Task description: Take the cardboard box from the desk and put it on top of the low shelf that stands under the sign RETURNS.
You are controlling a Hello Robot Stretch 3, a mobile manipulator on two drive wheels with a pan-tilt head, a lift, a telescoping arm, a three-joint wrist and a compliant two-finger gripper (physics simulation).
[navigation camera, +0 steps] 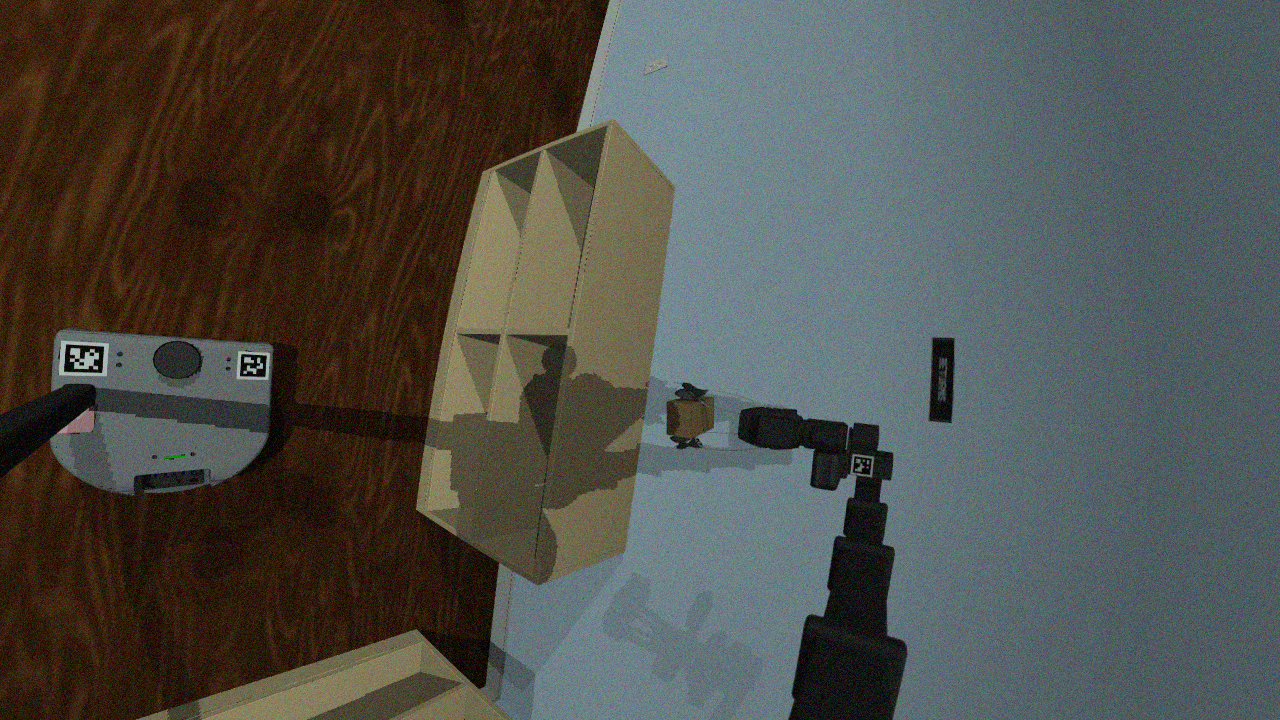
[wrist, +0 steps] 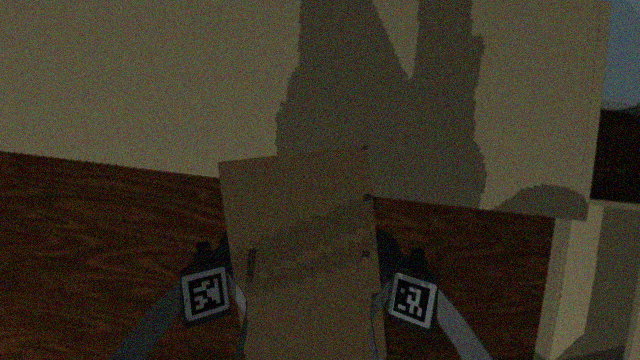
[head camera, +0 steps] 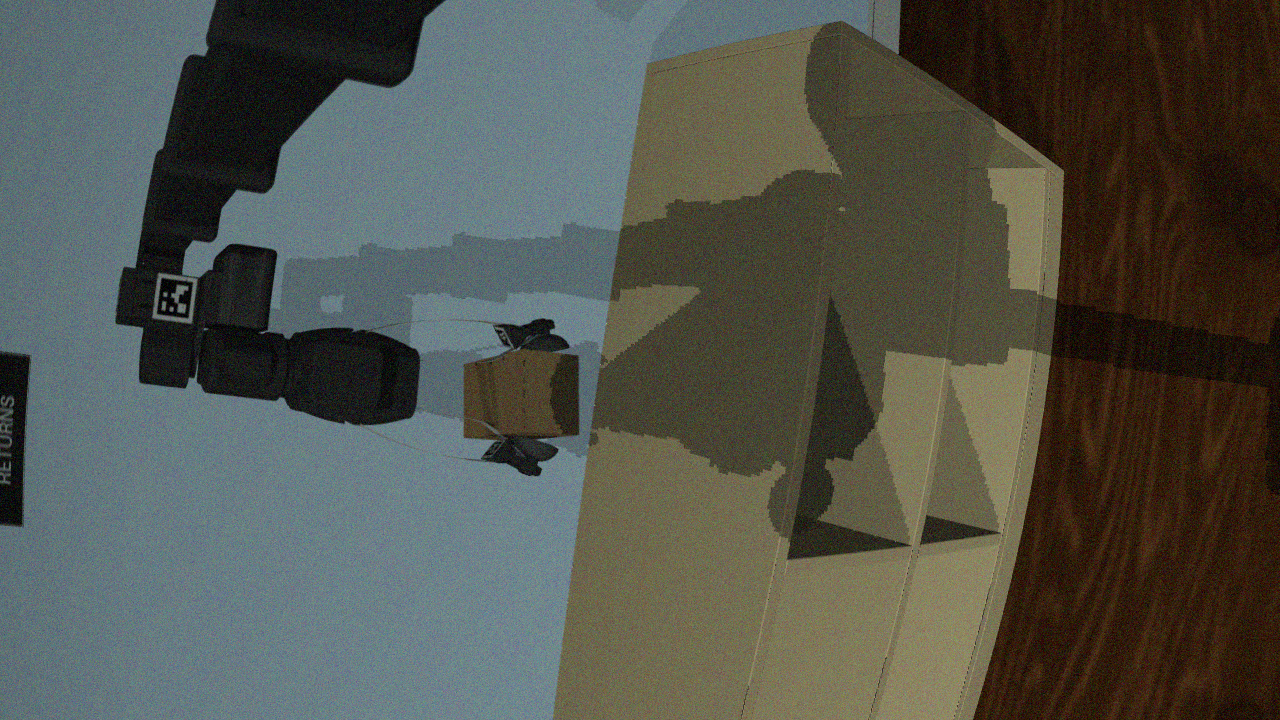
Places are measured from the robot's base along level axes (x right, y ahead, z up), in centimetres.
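Pixels of known places: gripper, fingertip midpoint: [navigation camera: 673,414] [head camera: 558,399]; robot's base at its link origin: [navigation camera: 178,358].
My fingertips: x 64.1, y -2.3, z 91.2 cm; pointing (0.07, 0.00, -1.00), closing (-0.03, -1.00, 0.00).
Observation:
Ahead of a thing's pixels: the offset from my fingertips to its top centre. Level surfaces: height alone.
The brown cardboard box {dy +0.2, dx +1.1, dz +5.8 cm} [head camera: 514,394] [navigation camera: 690,419] [wrist: 305,215] is held in the air between the two fingers of my gripper [head camera: 529,394] [navigation camera: 688,417] [wrist: 311,252], which is shut on it. The low pale shelf {dz -30.2 cm} [head camera: 644,555] [navigation camera: 626,268] [wrist: 125,75] stands against the wall. The box is higher than its top; in the wrist view the box's far end overlaps the shelf's front edge. The sign RETURNS {dy +10.5, dx +44.3, dz +51.4 cm} [head camera: 10,438] [navigation camera: 941,379] hangs on the wall above the shelf. The desk does not show. My arm's shadow falls across the shelf top.
A second pale shelf unit [navigation camera: 418,646] [wrist: 560,285] stands near the low shelf's end, at the bottom of the navigation view and at the right in the wrist view. My base [navigation camera: 214,420] is on the wooden floor {dz -91.2 cm} [navigation camera: 358,179] in front of the low shelf. The blue wall is behind it.

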